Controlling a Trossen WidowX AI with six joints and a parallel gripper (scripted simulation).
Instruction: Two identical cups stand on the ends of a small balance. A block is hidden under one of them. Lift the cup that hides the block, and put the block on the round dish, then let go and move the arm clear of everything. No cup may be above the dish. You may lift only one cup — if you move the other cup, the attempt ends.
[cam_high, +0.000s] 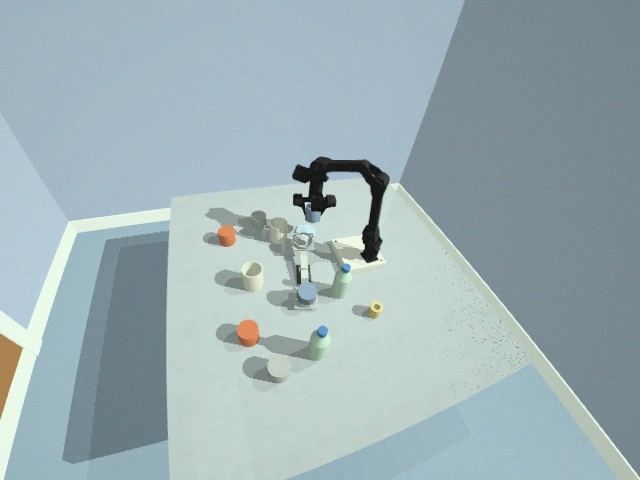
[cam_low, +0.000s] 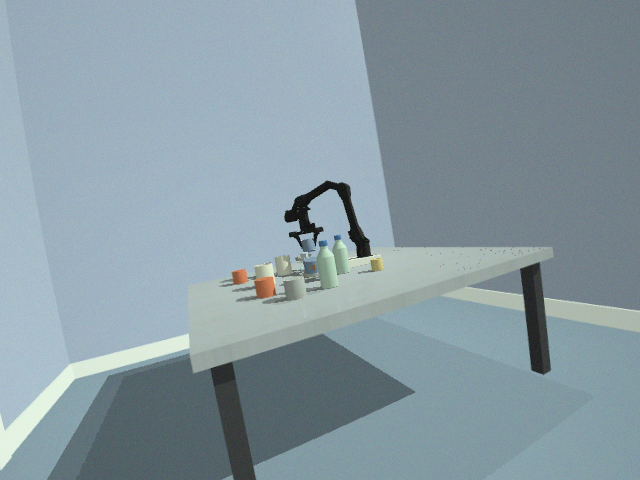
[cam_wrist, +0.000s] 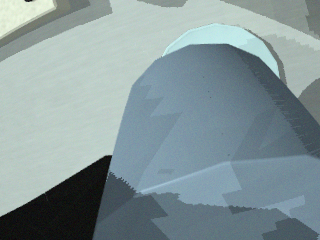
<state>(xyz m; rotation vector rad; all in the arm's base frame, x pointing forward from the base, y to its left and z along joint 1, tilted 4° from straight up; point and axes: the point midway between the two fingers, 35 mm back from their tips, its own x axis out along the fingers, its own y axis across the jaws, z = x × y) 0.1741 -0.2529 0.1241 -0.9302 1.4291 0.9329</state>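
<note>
The balance is 220 mm to the left of my gripper tip, 140 mm ahead of it and 80 mm below it.
</note>
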